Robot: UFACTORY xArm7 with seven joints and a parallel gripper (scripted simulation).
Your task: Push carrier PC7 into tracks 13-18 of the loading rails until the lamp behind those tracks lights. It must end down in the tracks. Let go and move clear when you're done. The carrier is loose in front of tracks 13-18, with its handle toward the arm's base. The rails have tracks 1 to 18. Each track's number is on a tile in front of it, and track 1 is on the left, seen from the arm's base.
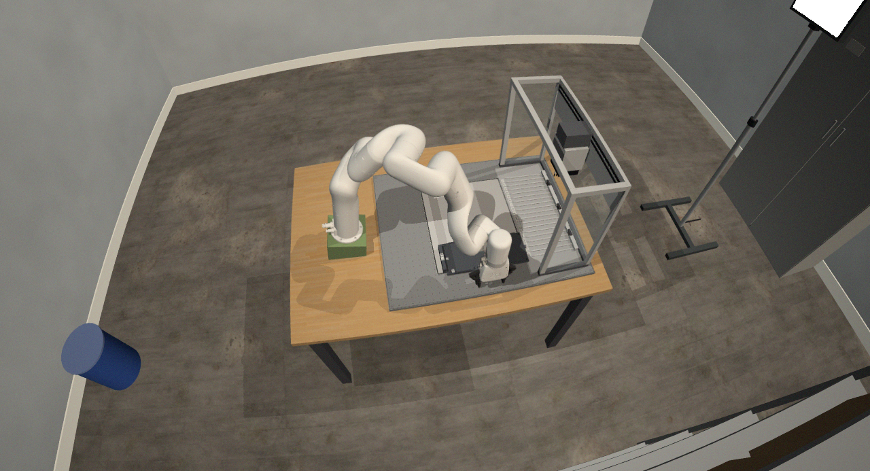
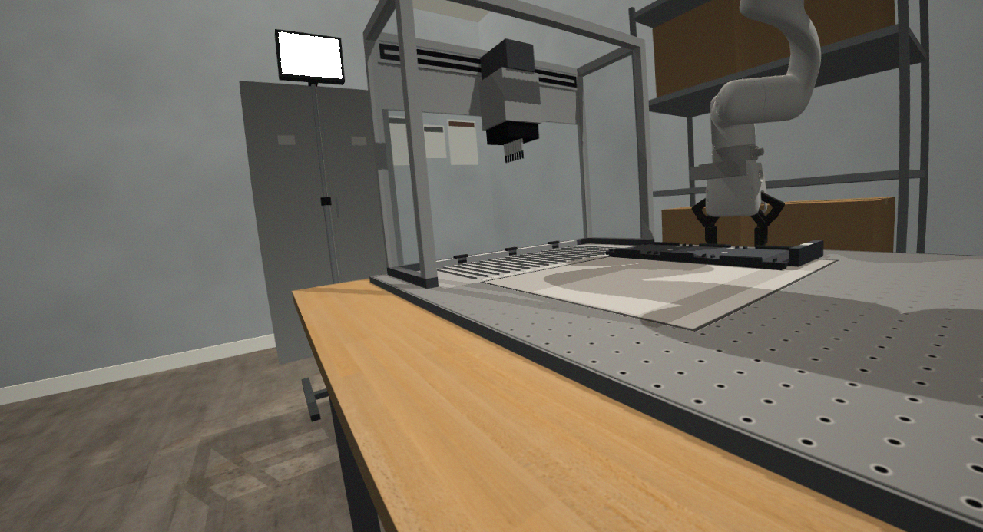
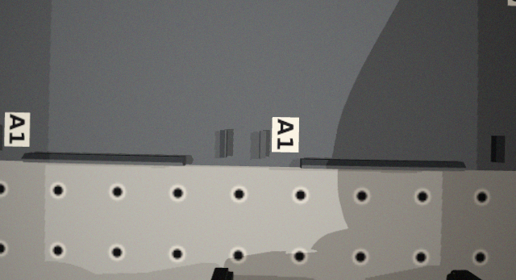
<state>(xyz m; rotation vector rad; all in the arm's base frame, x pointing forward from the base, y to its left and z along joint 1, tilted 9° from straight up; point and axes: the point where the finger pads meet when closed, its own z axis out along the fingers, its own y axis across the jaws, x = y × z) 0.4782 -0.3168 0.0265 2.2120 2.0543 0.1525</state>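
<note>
Right now my hand is 20 mm short of the carrier PC7 and 120 mm to the right of it. Round my hand: dark pipetting head: 360 mm ahead, 250 mm to the left, 330 mm above.
</note>
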